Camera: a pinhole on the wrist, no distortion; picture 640 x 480 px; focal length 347.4 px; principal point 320.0 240.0 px. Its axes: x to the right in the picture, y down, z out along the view. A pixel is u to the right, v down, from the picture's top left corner.
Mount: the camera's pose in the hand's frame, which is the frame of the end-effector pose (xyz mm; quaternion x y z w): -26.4 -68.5 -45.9 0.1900 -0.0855 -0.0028 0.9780
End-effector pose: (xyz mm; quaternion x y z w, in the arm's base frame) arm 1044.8 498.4 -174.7 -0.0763 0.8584 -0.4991 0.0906
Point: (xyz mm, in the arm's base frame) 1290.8 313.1 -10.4
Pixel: 126 118
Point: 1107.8 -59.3 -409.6
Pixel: 449 382
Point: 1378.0 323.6 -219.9
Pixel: 90 380
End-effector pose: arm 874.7 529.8 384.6 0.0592 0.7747 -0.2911 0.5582
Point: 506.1 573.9 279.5
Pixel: behind the camera
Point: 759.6 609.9 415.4
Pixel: behind the camera
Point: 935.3 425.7 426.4
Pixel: 358 358
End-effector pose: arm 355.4 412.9 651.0 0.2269 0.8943 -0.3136 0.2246
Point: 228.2 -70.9 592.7
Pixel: 400 123
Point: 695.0 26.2 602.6
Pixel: 126 376
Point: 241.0 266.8 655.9
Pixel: 592 92
